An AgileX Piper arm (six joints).
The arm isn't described. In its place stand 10 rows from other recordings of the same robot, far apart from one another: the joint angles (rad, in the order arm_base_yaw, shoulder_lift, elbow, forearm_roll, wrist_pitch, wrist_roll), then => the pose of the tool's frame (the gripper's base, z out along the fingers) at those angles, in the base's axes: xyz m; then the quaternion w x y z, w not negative.
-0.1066 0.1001 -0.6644 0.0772 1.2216 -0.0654 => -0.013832, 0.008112, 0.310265, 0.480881, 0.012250, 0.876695, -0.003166
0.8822 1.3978 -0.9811 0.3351 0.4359 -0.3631 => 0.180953, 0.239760, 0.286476, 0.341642, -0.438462, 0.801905, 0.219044
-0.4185 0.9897 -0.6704 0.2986 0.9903 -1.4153 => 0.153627, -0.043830, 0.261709, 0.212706, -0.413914, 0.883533, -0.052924
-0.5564 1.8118 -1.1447 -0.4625 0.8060 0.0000 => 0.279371, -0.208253, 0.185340, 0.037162, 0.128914, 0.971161, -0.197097
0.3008 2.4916 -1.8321 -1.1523 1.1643 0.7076 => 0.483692, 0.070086, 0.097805, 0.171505, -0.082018, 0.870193, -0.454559
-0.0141 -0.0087 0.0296 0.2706 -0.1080 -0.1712 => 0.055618, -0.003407, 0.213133, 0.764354, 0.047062, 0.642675, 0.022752
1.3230 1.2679 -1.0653 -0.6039 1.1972 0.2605 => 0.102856, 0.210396, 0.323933, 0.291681, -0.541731, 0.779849, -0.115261
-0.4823 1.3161 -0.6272 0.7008 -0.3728 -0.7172 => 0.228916, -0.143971, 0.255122, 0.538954, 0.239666, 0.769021, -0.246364
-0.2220 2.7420 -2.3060 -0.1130 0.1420 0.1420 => 0.583618, -0.133223, 0.089441, 0.511482, 0.111881, 0.850131, -0.056094
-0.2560 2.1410 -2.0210 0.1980 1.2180 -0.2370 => 0.454065, -0.101485, 0.268915, 0.177417, 0.028270, 0.982169, 0.055390
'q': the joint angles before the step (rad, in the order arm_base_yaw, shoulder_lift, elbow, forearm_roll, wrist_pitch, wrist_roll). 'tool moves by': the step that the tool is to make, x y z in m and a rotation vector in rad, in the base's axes. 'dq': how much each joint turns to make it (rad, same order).
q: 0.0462, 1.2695, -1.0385, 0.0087, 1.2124, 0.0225
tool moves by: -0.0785, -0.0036, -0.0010, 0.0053, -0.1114, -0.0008
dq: 0.0003, -0.3295, 0.2238, -0.0002, -0.0058, 0.0011
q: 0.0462, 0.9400, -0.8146, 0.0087, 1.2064, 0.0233
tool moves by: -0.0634, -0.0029, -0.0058, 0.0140, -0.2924, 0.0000
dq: -0.0003, -0.3637, 0.1761, 0.0011, -0.1051, -0.0013
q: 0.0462, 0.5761, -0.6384, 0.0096, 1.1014, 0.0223
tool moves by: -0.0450, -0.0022, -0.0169, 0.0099, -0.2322, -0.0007
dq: 0.0006, -0.3069, 0.1269, -0.0015, -0.0525, 0.0007
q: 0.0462, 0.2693, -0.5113, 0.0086, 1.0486, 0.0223
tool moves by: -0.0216, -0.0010, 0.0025, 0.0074, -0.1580, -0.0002
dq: -0.0001, -0.1489, 0.0091, 0.0001, -0.0184, -0.0001
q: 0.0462, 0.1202, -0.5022, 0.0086, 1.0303, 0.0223
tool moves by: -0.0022, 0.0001, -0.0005, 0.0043, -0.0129, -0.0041
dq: -0.0053, -0.0155, 0.0025, 0.0034, -0.0001, 0.0008
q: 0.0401, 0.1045, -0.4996, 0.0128, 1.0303, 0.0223
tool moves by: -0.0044, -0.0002, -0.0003, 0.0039, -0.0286, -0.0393
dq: -0.0415, -0.0302, 0.0024, 0.0042, -0.0009, -0.0004
